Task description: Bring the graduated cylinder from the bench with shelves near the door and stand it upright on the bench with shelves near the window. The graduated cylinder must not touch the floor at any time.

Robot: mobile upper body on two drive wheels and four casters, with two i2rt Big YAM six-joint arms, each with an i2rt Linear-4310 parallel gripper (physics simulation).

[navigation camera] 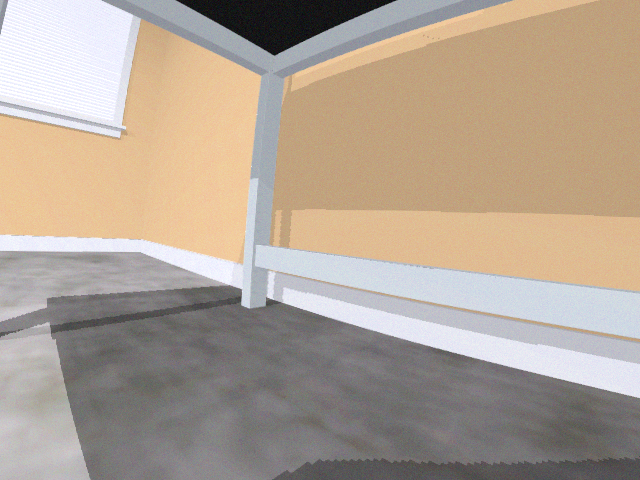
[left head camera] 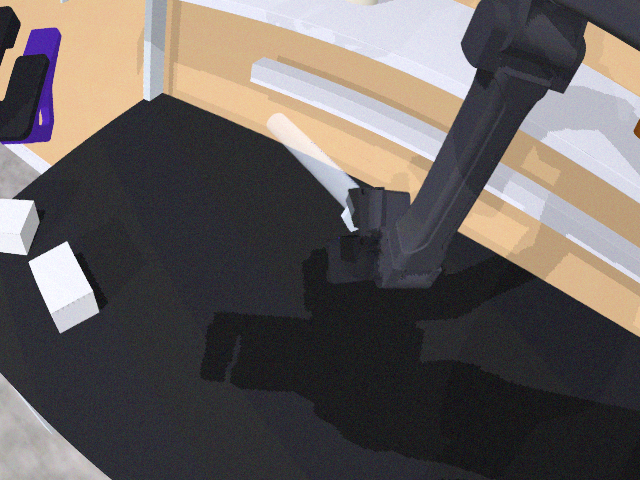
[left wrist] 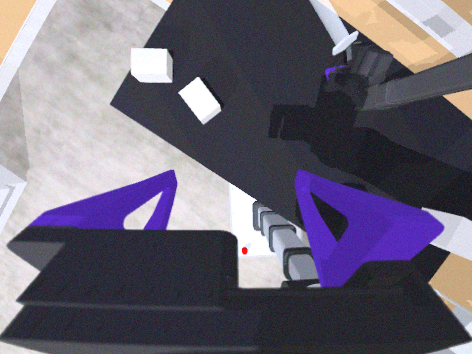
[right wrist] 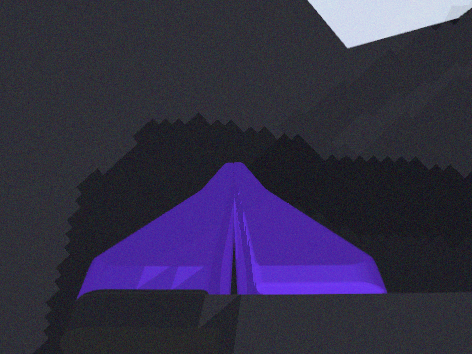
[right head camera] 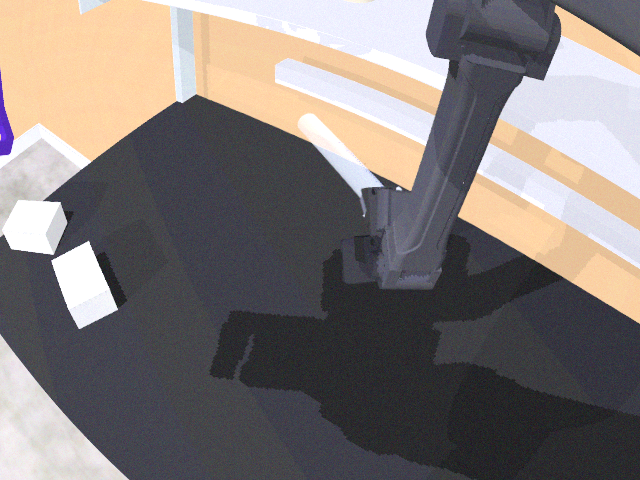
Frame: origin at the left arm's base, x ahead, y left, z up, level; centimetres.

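Seen in the pictures: left gripper, fingertip midpoint: [left wrist: 235, 176]; right gripper, fingertip midpoint: [left head camera: 336, 255] [left wrist: 326, 70] [right wrist: 233, 177].
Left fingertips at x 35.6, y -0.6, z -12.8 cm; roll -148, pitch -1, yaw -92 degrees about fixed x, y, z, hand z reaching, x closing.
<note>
A point is followed by its place in that frame.
The graduated cylinder [left head camera: 315, 157] @(x 90.7, y -34.2, z -59.8 cm) [right head camera: 341, 155] @(x 91.2, y -34.1, z -59.7 cm) [left wrist: 331, 21] @(x 85.3, y -36.4, z -59.7 cm), a pale tube with a wider base, is by the back edge of the black bench top [left head camera: 180, 206] @(x 81.8, y -9.2, z -64.8 cm) [right head camera: 248, 217] @(x 79.3, y -17.6, z -64.8 cm) [left wrist: 250, 65] @(x 73.6, y -8.1, z -64.8 cm). It looks slanted in the head views; I cannot tell whether it stands or lies. A pale flat piece, probably its base [right wrist: 390, 17] @(x 77.3, y -41.1, z -63.4 cm), shows in the right wrist view. My right gripper [left wrist: 326, 70] @(x 70.6, y -36.6, z -64.1 cm) [right wrist: 233, 177] @(x 70.6, y -36.6, z -64.1 cm) is shut and empty, low over the bench beside the base; its arm partly hides the base in the head views. My left gripper [left wrist: 235, 176] @(x 35.6, y -0.6, z -12.8 cm) is open and empty, high above the bench's front edge.
Two white blocks, one [left head camera: 64, 284] @(x 58.0, y 9.2, z -59.0 cm) [right head camera: 85, 284] @(x 57.6, y 8.6, z -59.0 cm) [left wrist: 200, 100] @(x 59.1, y 10.3, z -59.0 cm) nearer the middle and one [left head camera: 15, 222] @(x 71.2, y 23.7, z -59.0 cm) [right head camera: 33, 227] @(x 70.1, y 25.5, z -59.0 cm) [left wrist: 151, 65] @(x 71.7, y 26.6, z -59.0 cm) farther left, lie on the bench. A pale rail [left head camera: 341, 105] @(x 90.6, y -37.0, z -47.1 cm) and shelf [left head camera: 413, 31] @(x 67.9, y -38.5, z -19.1 cm) run behind. The navigation view shows a leg [navigation camera: 258, 206] @(x 113.0, y 1.4, z -112.5 cm) and crossbar [navigation camera: 439, 286] @(x 83.9, y -39.6, z -125.9 cm).
</note>
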